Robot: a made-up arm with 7 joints.
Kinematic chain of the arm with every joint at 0, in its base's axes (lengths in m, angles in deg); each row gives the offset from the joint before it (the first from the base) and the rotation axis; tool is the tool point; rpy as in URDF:
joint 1: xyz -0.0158 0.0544 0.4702 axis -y
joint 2: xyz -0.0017 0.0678 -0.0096 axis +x
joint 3: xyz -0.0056 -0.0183 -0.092 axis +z
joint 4: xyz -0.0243 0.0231 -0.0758 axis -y
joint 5: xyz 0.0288 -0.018 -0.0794 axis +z
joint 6: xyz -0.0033 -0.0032 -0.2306 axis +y
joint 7: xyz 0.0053 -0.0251 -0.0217 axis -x
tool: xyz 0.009 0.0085 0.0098 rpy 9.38 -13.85 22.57
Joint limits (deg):
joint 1: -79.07..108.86
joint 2: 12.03..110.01
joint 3: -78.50..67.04
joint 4: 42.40..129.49
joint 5: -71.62..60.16
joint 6: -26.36..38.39
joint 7: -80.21..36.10
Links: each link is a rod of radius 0.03 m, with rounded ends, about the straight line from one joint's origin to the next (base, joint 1, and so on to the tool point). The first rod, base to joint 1, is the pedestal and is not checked.
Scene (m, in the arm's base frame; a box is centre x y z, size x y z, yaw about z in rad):
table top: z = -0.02
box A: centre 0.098 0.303 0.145 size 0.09 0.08 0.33 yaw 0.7
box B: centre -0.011 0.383 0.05 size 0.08 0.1 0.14 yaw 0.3
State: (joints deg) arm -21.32 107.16 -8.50 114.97 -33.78 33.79 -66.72
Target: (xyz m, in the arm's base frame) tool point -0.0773 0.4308 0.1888
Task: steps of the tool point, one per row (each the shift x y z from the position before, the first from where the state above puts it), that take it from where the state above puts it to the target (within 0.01 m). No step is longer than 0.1 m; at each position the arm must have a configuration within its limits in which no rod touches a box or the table.
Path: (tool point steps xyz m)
1: 0.0385 0.0687 0.0143
2: 0.0180 0.0751 0.0187
3: -0.0049 0.0768 0.0190
4: -0.0281 0.0729 0.0153
5: -0.0495 0.0633 0.0085
6: -0.0428 0.0096 -0.0434
7: -0.0548 0.0134 -0.0162
8: -0.0510 0.0148 0.0128
9: -0.0328 0.0139 0.0360
10: -0.0458 -0.0319 -0.0576
11: -0.0203 -0.0487 -0.0627
12: 0.0069 -0.0615 -0.0574

